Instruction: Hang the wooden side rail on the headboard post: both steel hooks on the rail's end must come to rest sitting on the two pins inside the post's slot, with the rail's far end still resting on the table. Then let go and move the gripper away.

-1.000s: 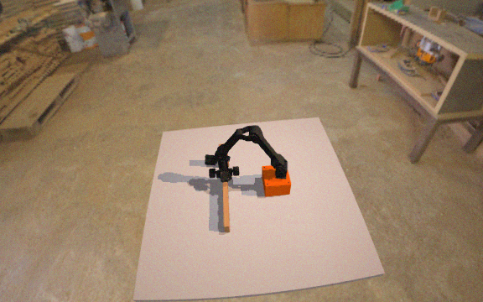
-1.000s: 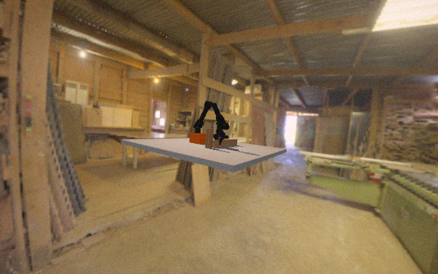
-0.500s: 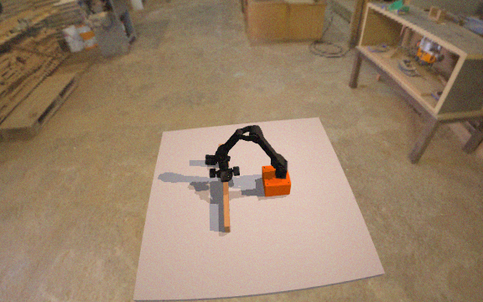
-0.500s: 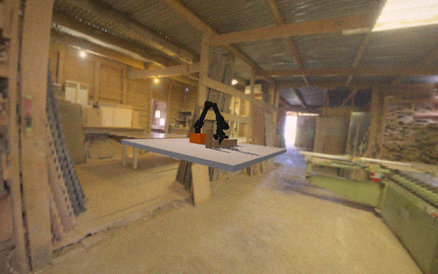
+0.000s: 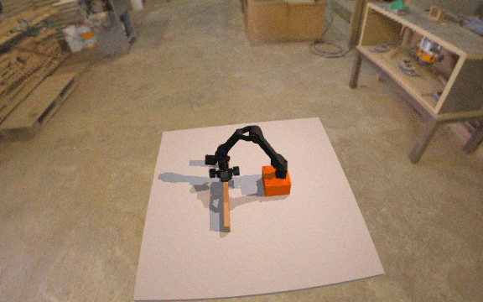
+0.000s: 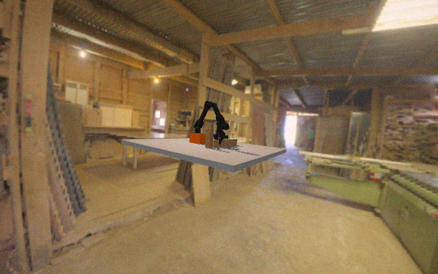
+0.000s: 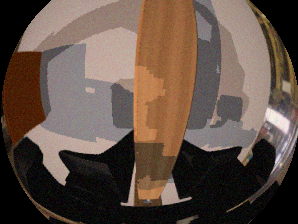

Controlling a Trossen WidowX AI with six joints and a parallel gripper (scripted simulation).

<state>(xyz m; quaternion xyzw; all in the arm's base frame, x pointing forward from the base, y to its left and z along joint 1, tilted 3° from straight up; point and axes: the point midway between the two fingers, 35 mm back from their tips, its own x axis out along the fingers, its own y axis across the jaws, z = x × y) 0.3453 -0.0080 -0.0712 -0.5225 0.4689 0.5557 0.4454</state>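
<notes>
My gripper tip is now 150 mm to the left of the upright headboard post, 60 mm below it and 20 mm short of it.
</notes>
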